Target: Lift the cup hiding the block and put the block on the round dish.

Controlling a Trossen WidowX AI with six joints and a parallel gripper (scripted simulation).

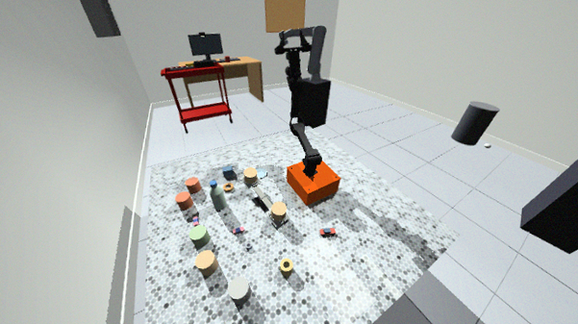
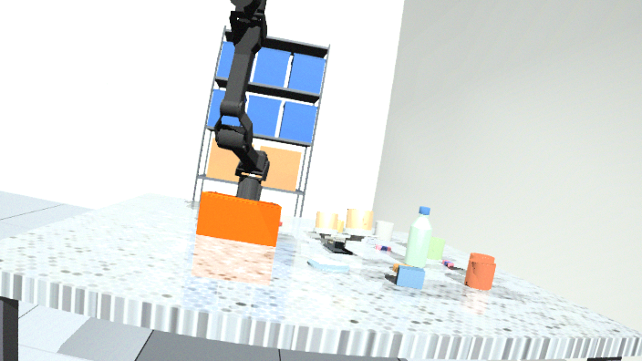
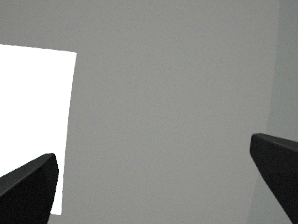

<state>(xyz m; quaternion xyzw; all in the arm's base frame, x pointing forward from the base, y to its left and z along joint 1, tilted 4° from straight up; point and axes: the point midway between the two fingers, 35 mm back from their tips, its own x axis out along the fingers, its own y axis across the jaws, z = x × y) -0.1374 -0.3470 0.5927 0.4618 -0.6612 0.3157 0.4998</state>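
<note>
Right now my gripper tip is 720 mm above the mint block, 400 mm short of it and 390 mm to the right of it. The rest, counted from my gripper tip: pale blue round dish (760 mm below, 290 mm ahead, 40 mm to the left); then green bottle (650 mm below, 590 mm ahead, 140 mm to the left); then blue box (740 mm below, 440 mm ahead, 80 mm to the right).
</note>
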